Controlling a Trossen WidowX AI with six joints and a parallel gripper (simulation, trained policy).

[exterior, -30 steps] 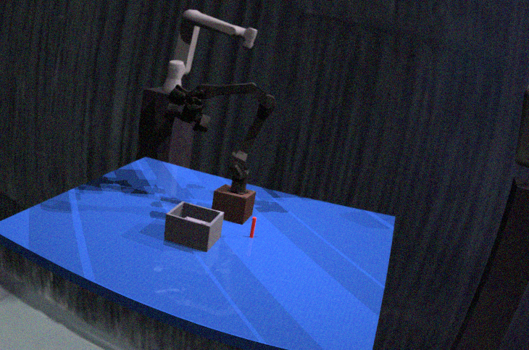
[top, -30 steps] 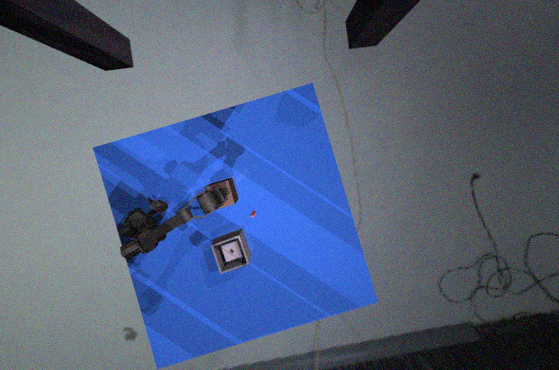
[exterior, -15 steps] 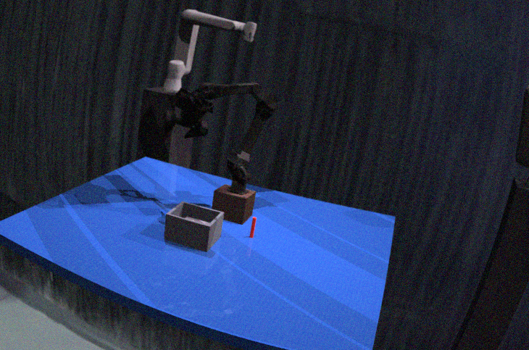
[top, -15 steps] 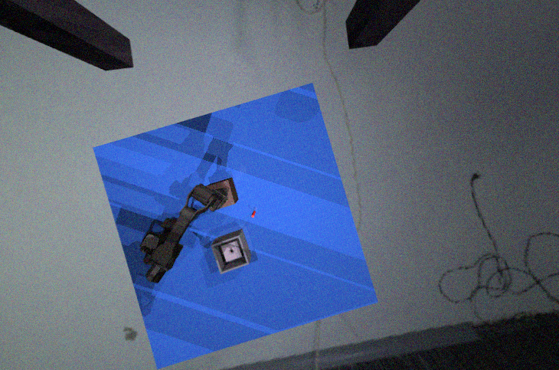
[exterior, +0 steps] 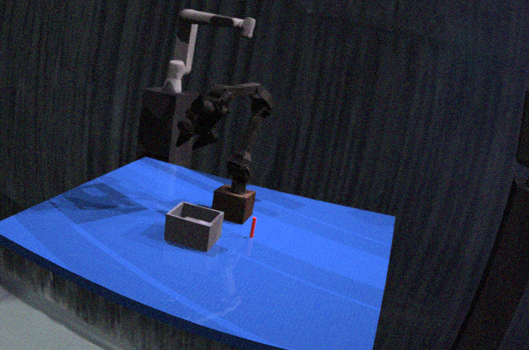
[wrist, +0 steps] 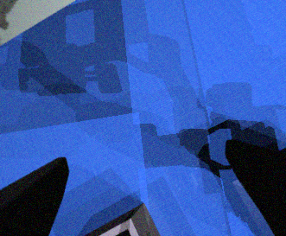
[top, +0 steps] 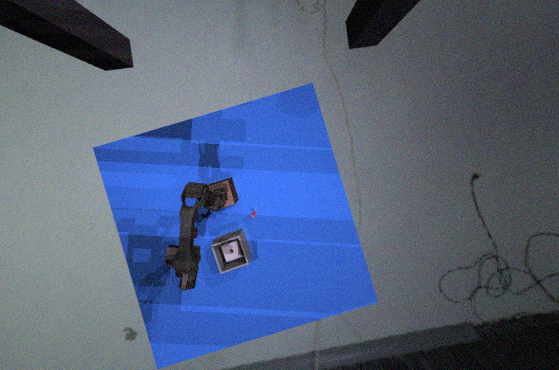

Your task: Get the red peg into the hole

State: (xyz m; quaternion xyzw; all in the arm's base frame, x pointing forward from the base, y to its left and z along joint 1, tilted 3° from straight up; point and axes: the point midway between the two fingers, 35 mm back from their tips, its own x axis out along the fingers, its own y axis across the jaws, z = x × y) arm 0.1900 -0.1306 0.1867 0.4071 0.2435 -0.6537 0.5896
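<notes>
Now: the red peg 30 cm to the left of my gripper tip, 23 cm below it and 4 cm behind it. The rest, counted from my gripper tip: grey box 24 cm below, 16 cm to the left, 14 cm ahead.
</notes>
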